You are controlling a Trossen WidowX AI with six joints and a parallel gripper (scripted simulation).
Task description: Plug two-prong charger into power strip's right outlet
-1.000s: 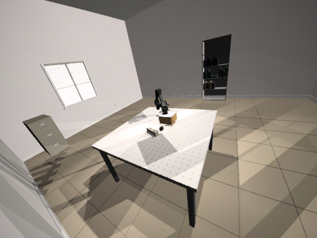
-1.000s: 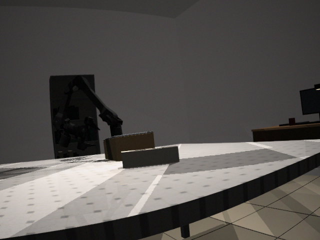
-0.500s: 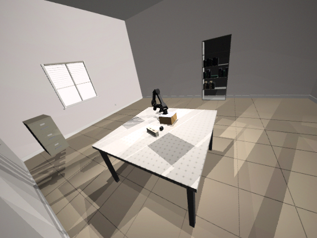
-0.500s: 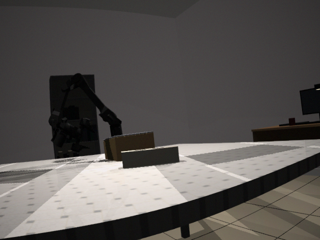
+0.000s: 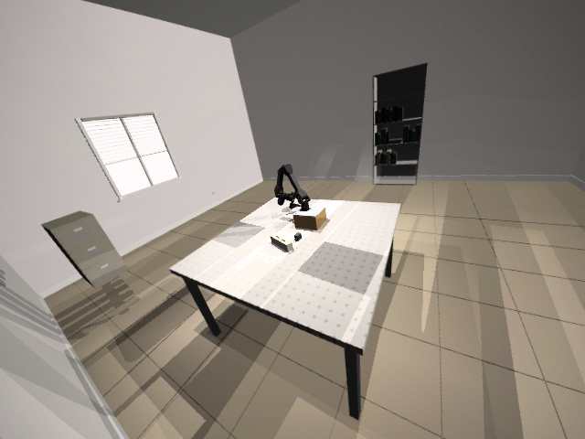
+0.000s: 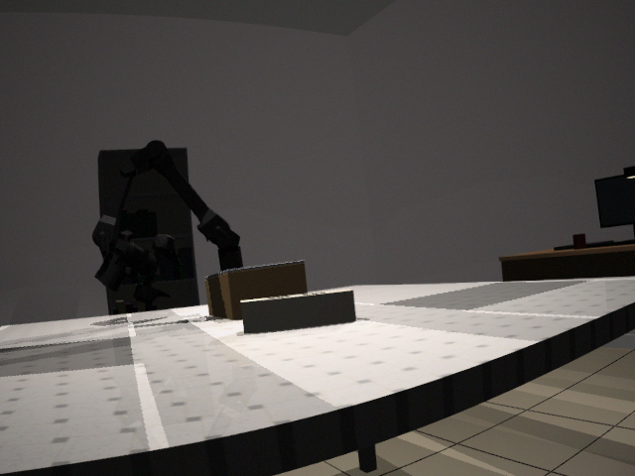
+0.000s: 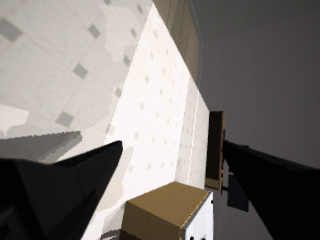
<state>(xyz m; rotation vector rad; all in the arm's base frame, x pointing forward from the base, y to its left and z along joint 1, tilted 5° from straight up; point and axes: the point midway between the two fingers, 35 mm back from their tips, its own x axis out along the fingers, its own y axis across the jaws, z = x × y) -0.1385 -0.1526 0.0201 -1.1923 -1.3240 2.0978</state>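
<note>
My gripper tip is 430 mm short of the dark charger, 220 mm to the right of it and 80 mm above it.
</note>
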